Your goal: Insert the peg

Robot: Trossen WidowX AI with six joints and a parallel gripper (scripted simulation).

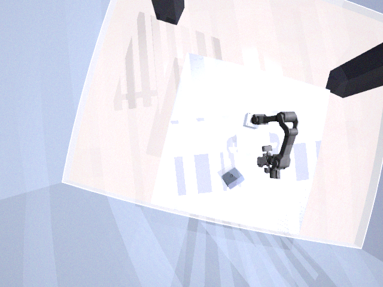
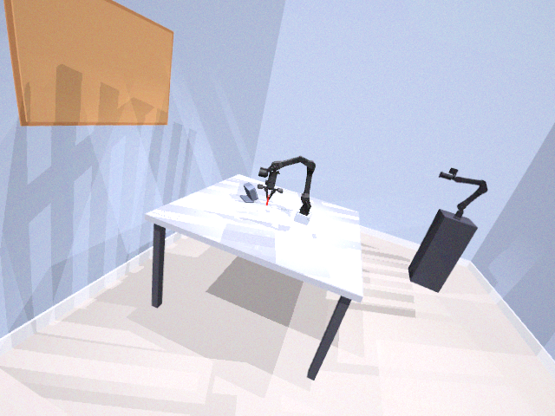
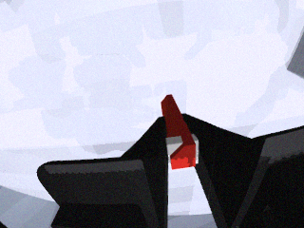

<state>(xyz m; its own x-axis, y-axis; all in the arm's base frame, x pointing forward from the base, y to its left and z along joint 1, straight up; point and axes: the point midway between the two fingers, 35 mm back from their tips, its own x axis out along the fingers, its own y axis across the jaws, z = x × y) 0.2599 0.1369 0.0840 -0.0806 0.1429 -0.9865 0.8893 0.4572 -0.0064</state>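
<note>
Right now my gripper tip is 22 cm short of the grey sloped panel, 15 cm to the left of it and 4 cm above it. Also, from my gripper tip: red peg: 2 cm above.
</note>
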